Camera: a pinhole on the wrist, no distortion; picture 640 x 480 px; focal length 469.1 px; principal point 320.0 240.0 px. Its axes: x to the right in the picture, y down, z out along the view. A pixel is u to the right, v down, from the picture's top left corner.
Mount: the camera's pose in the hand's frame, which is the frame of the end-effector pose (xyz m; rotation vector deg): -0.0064 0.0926 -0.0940 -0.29 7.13 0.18
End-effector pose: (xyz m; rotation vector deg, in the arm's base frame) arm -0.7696 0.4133 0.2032 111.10 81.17 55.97
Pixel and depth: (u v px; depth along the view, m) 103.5 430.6 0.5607
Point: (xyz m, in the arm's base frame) -0.2260 0.1268 0.1151
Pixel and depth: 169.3 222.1 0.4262
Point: -0.4628 0.3016 0.0383
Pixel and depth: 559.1 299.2 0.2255
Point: -0.5829 0.5049 0.2619
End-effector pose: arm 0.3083 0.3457 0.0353 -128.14 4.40 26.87
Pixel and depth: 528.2 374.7 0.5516
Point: 0.4081 0.5262 -0.5062
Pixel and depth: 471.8 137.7 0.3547
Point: 0.3707 0.5325 -0.1748
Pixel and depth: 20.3 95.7 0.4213
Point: 0.0009 0.6152 -0.0699
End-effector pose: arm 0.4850 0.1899 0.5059 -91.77 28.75 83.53
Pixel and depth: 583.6 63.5 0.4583
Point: 0.4235 0.5769 0.2715
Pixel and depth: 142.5 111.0 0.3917
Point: 0.2900 0.4240 0.6348
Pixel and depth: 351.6 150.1 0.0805
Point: 0.4349 0.1396 0.4702
